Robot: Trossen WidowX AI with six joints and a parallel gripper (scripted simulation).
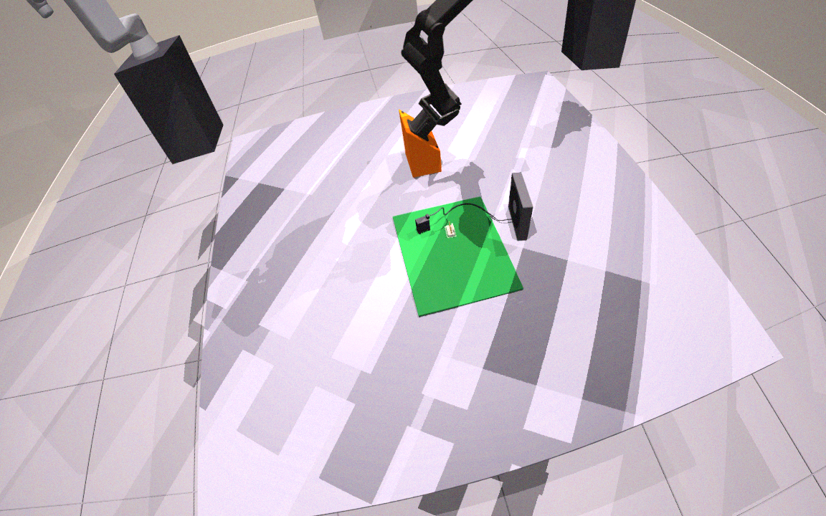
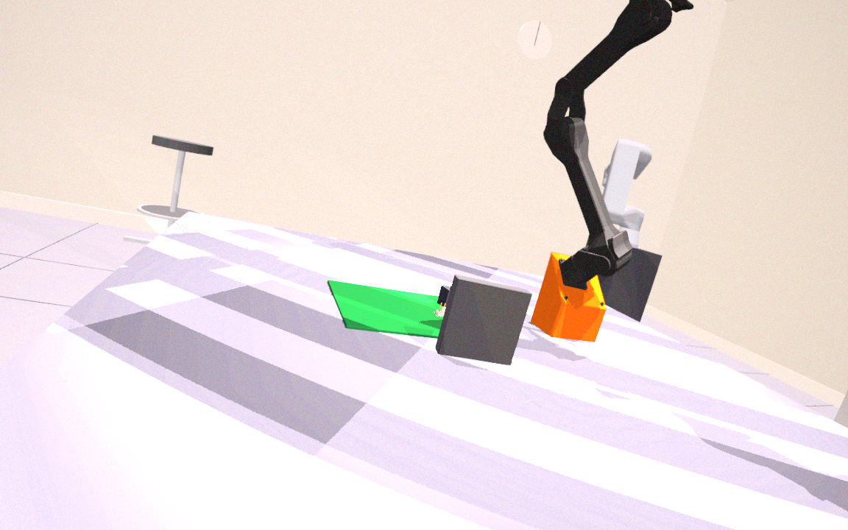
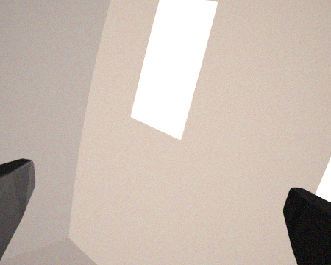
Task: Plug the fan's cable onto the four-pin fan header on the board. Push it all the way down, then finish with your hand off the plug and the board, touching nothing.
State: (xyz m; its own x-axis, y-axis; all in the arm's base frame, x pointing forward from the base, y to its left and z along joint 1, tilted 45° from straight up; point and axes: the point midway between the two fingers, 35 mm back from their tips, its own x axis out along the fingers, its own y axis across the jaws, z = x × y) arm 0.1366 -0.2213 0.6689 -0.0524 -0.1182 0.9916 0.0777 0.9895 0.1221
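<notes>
My gripper tip is now 140 mm short of the black plug, 380 mm to the left of it and 760 mm above it. Round my gripper tip: dark fan: 170 mm ahead, 150 mm to the right, 730 mm below; fan header: 160 mm ahead, 320 mm to the right, 790 mm below; green board: 220 mm ahead, 320 mm to the right, 800 mm below.
</notes>
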